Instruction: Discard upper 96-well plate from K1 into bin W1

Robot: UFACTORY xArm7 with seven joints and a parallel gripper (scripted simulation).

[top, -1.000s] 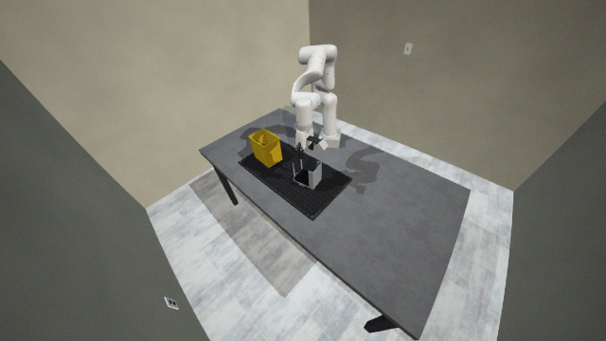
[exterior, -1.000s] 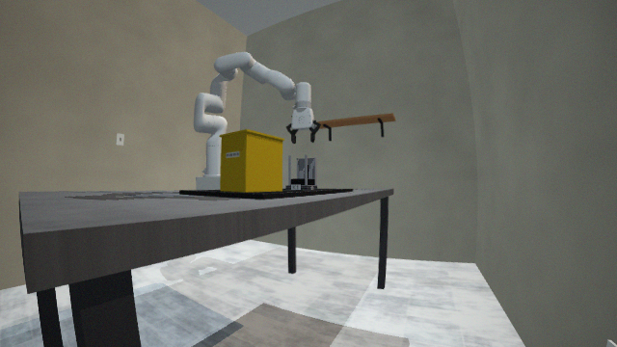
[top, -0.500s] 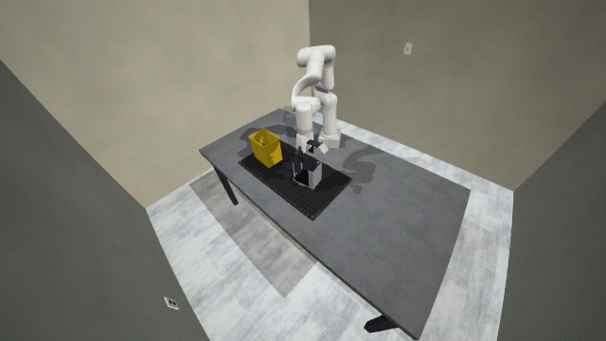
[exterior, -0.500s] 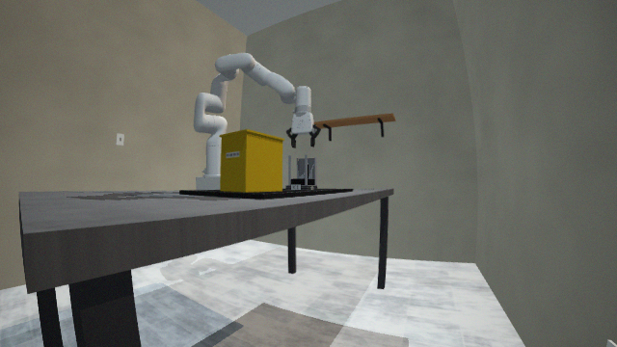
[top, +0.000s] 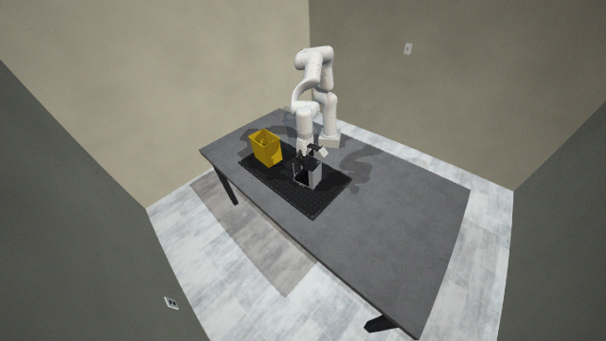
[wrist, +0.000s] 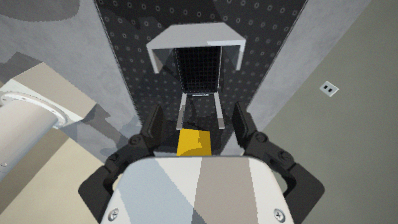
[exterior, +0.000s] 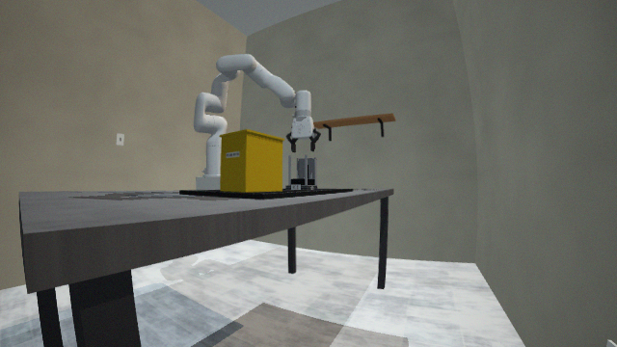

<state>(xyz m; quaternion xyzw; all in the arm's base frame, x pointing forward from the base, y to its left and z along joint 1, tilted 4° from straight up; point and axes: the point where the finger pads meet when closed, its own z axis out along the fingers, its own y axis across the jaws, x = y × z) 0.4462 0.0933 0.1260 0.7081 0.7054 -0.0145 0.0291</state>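
My gripper is now 14 cm above the black 96-well plate. Round my hand: yellow plastics bin W1: 36 cm to the right, 9 cm below, 5 cm behind.
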